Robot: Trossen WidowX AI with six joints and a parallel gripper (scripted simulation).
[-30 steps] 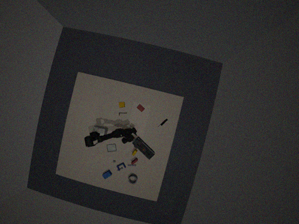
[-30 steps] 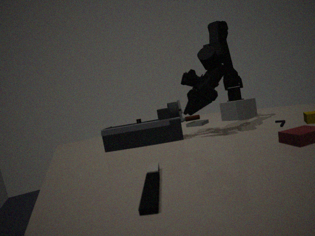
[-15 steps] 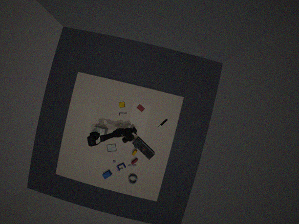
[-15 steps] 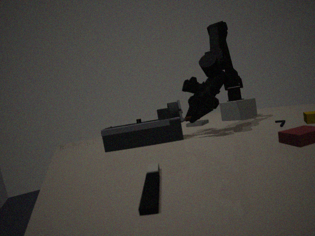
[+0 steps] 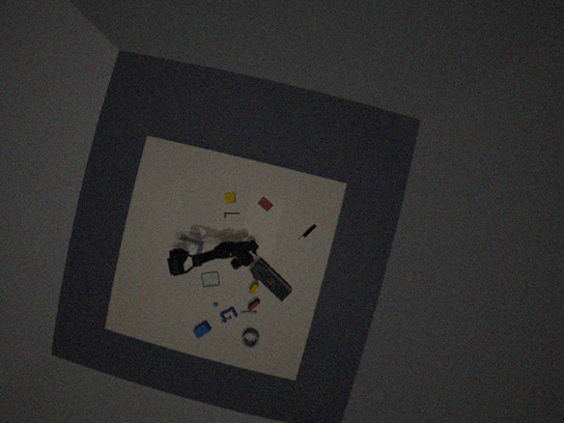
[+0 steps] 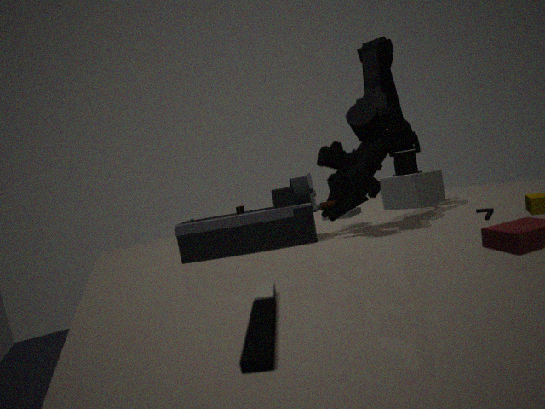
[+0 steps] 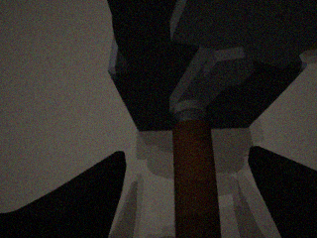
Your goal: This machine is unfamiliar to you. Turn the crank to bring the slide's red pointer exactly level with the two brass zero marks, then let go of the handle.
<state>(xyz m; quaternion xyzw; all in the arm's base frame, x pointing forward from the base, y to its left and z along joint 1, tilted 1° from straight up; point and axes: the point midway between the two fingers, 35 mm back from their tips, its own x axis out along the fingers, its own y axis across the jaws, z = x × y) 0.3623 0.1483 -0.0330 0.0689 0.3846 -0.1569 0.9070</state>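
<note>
My gripper tip is now 20 mm below the brown crank handle, 20 mm past it and 10 mm to the right of it. Round my gripper tip: red pointer (150 mm ahead, 70 mm to the right, 50 mm above); grey plate (230 mm to the right, 190 mm behind, 30 mm below); blue piece (550 mm to the right, 110 mm behind, 20 mm below).
</note>
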